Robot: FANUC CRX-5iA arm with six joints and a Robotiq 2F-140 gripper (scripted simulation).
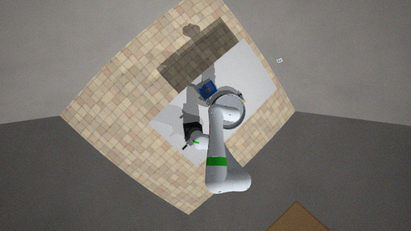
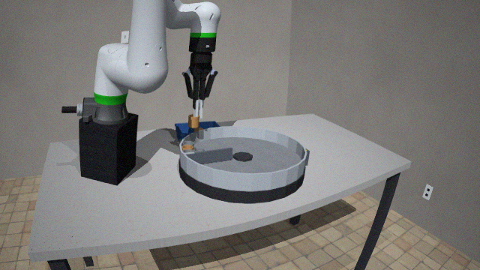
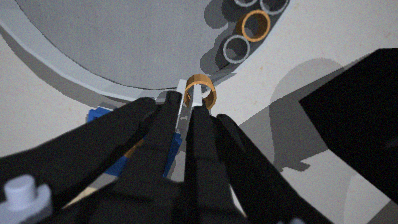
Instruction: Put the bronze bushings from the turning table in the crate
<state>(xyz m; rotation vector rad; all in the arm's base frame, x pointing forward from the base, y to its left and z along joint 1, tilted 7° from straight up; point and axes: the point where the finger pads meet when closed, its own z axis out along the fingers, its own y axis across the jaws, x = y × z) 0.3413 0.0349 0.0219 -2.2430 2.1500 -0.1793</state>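
My hand is 210 mm to the right of the blue crate, 170 mm above it and 80 mm short of it. Round my hand: grey turning table (150 mm to the right, 140 mm below, 130 mm ahead).
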